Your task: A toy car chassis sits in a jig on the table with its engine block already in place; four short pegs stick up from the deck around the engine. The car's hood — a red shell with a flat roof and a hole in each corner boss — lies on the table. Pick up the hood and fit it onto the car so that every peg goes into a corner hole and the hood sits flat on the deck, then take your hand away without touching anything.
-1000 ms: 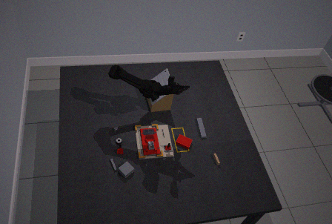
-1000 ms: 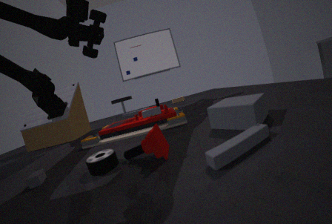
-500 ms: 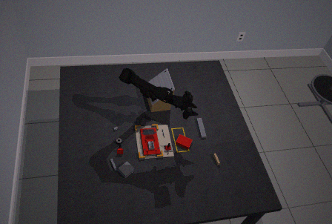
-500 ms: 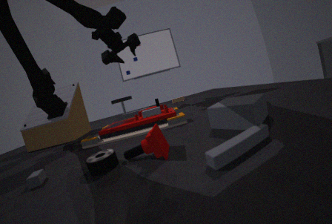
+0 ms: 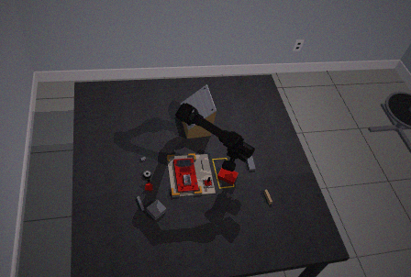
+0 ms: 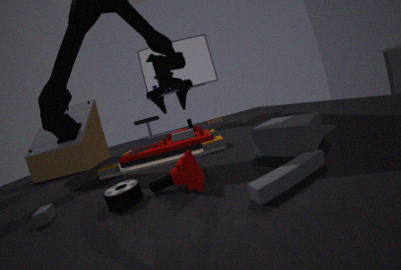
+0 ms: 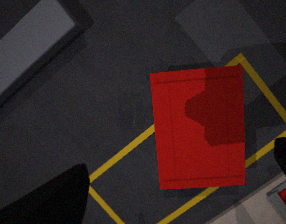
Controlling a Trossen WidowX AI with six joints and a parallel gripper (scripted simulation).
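Now: gripper tip 10 mm short of the red hood, 20 mm to the left of it and 80 mm above it. The rest, counted from my gripper tip: grey engine block 20 mm ahead, 240 mm to the right, 80 mm below; then wooden piece 170 mm ahead, 160 mm to the left, 90 mm below; then white jig 20 mm behind, 230 mm to the right, 90 mm below.
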